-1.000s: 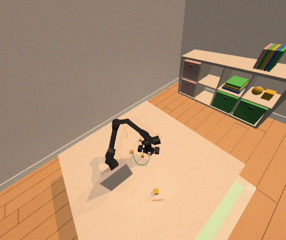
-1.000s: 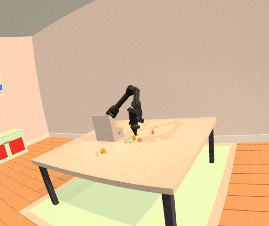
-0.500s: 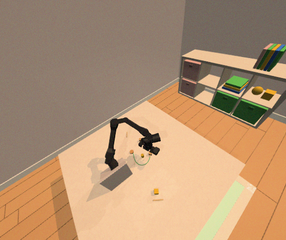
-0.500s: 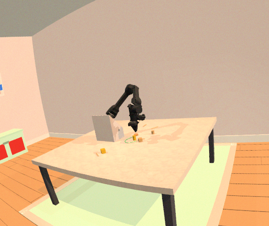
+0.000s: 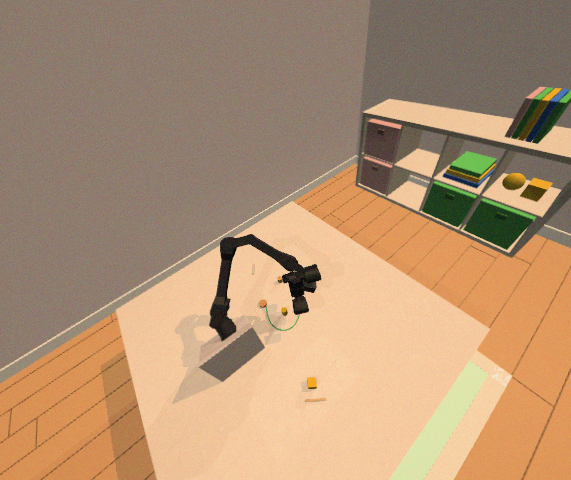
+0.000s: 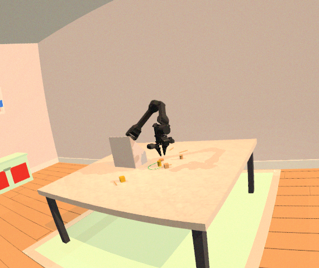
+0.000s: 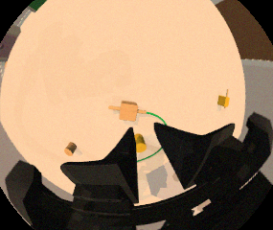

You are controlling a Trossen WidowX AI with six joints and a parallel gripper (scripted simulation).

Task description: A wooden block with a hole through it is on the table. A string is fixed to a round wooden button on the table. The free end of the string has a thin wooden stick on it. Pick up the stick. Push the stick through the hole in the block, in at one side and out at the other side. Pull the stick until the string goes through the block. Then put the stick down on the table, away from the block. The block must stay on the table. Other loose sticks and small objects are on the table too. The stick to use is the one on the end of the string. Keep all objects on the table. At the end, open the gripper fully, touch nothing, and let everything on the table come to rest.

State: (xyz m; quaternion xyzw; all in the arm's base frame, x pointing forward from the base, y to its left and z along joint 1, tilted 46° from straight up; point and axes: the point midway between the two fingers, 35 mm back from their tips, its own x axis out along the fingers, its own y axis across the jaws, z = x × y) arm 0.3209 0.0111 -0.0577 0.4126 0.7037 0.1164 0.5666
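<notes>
Now: gripper tip 10 mm short of the wooden block, 10 mm to the right of it and 80 mm above it. The rest, counted from my gripper tip: thin wooden stick (80 mm below); round wooden button (130 mm behind, 150 mm to the left, 80 mm below); yellow cylinder (70 mm behind, 40 mm to the left, 70 mm below).
</notes>
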